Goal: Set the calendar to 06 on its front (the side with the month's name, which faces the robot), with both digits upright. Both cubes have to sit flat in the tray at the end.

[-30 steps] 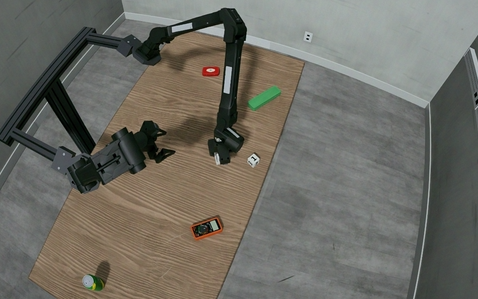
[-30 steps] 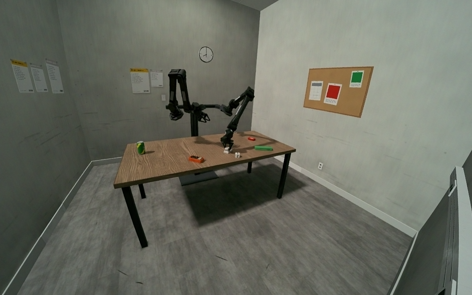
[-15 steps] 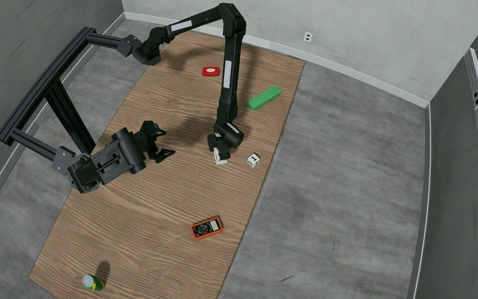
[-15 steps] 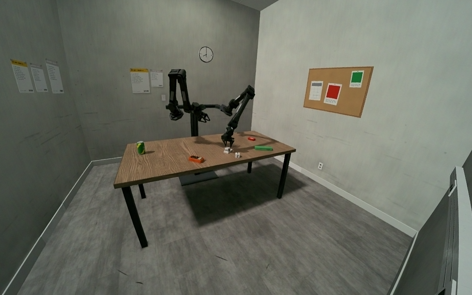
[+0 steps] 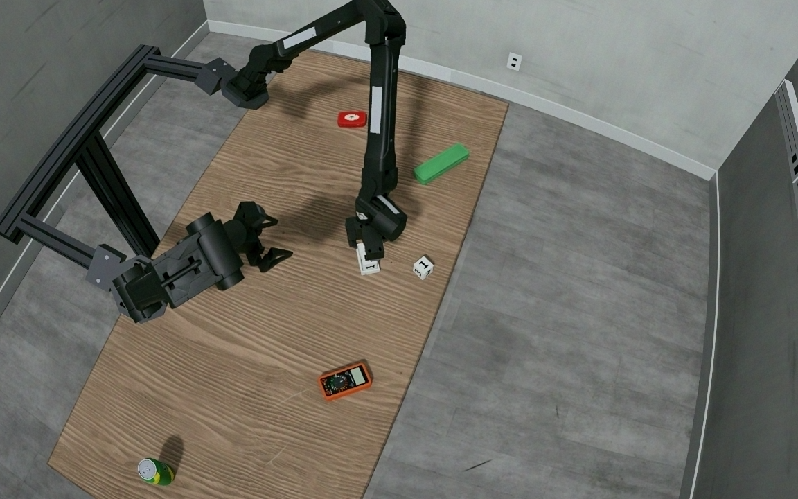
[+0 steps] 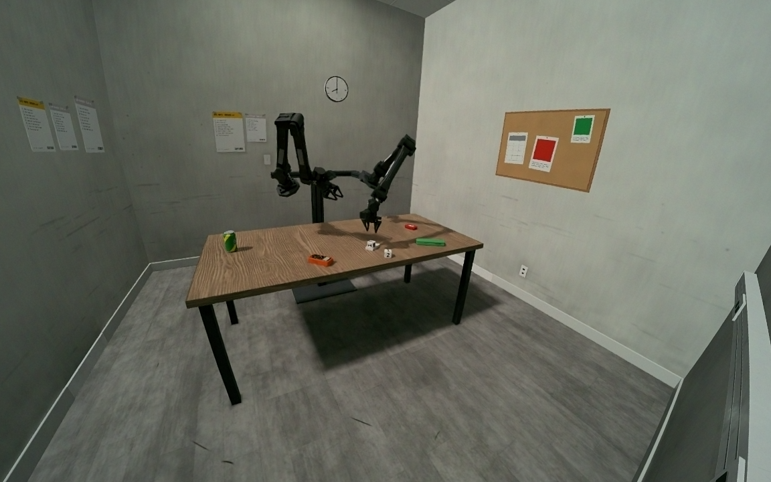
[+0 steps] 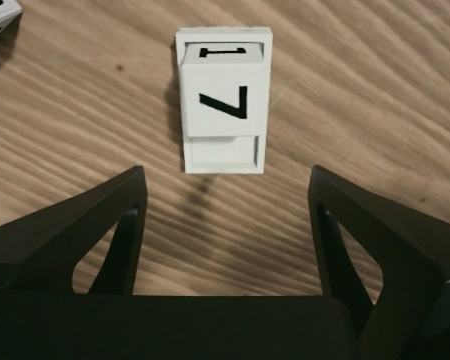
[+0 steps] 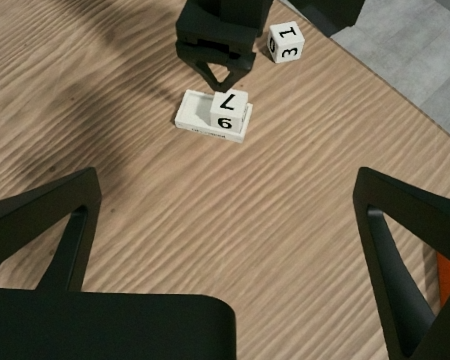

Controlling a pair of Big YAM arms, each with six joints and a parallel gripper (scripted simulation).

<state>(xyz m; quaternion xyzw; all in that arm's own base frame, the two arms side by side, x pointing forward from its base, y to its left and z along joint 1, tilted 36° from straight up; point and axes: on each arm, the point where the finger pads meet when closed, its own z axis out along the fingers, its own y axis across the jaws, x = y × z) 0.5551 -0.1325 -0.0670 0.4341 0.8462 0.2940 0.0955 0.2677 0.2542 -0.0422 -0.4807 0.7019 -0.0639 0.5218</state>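
Now: the white tray 110 mm below my left hand, 20 mm to the left of it and 10 mm behind it. From my left hand the other things lie so: orange multimeter (360 mm to the right, 100 mm below, 30 mm ahead); then red case (510 mm to the left, 200 mm behind, 100 mm below).
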